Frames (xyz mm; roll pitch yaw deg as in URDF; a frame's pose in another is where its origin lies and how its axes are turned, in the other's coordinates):
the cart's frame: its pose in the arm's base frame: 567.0 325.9 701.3 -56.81 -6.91 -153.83
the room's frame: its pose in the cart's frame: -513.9 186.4 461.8 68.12 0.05 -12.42
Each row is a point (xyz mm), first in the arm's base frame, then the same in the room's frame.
Working: the arm's base frame: its pose in the room's frame: 948.6 -525.4 -971.3 18.06 -11.55 157.17

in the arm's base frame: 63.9 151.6 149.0
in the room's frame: 887.7 -606.1 -773.7
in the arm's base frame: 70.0 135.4 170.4
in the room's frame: 893.5 -584.6 -757.4
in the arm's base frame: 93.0 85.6 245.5
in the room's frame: 910.5 -515.2 -698.0
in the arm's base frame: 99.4 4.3 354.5
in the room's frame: 962.3 -416.4 -619.9
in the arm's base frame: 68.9 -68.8 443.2
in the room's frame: 1038.9 -343.4 -565.6
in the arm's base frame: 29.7 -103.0 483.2
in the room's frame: 1096.8 -319.1 -546.5
